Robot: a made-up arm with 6 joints.
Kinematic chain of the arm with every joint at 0, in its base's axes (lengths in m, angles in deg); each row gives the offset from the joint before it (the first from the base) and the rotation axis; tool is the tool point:
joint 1: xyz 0 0 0.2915 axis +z
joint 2: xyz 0 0 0 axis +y
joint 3: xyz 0 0 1.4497 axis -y
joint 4: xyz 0 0 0 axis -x
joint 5: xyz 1.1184 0 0 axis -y
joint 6: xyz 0 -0.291 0 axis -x
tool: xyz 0 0 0
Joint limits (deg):
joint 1: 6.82..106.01
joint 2: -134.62..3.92
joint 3: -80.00..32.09
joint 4: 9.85..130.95
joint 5: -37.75..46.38
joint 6: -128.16..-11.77
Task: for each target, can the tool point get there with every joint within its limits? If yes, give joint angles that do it. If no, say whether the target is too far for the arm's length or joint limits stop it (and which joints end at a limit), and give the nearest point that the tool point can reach.
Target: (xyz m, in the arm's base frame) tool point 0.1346 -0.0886 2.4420
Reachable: yes | joints 95.85 -32.51 8.14 64.60 -10.41 -102.36
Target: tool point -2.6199 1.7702 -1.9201
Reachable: no: too far | nearest point -2.1781 -0.0684 -0.6836 | short by 2.259 m
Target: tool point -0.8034 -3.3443 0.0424
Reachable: no: too far | nearest point -0.5647 -2.3506 0.1164 | short by 1.025 m
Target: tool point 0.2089 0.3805 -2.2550
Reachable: no: joint limits stop it (at a limit: joint 1, joint 2, joint 3, joint 4) | nearest point 0.3928 -0.3294 0.2139 | short by 2.576 m
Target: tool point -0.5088 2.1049 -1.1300
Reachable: no: joint limits stop it (at a limit: joint 2) | nearest point -0.1820 0.7530 0.8002 | short by 2.379 m
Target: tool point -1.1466 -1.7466 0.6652
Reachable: yes | joints 58.95 -110.85 4.61 106.25 -9.31 -48.36
